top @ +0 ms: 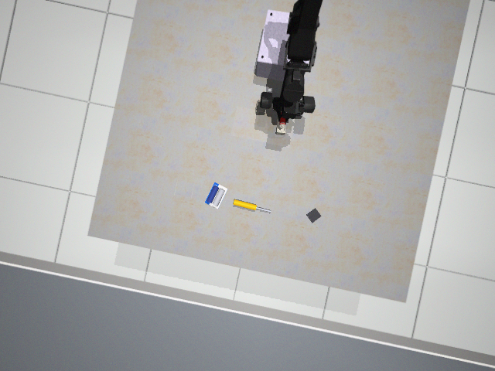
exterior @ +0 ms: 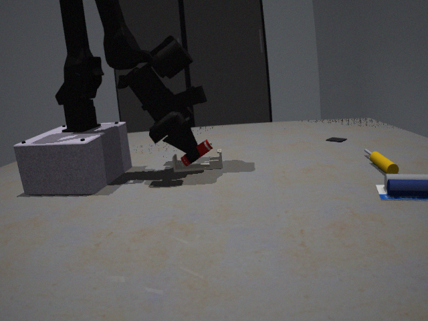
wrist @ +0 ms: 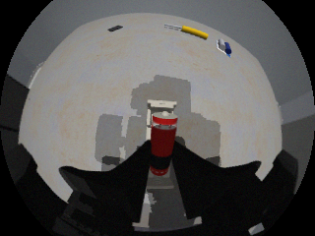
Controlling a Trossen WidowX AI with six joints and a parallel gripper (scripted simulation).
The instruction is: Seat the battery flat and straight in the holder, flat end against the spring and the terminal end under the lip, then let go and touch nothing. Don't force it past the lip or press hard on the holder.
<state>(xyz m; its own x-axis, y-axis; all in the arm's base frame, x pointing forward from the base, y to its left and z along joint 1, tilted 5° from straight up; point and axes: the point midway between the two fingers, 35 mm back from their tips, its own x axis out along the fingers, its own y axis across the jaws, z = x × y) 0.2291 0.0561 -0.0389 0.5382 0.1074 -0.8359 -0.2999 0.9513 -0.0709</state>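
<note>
The battery is 10 mm above my gripper tip. The rest, counted from my gripper tip: yellow-handled screwdriver (350 mm ahead, 30 mm to the left, 10 mm below); white card (370 mm ahead, 120 mm to the right, 20 mm below).
</note>
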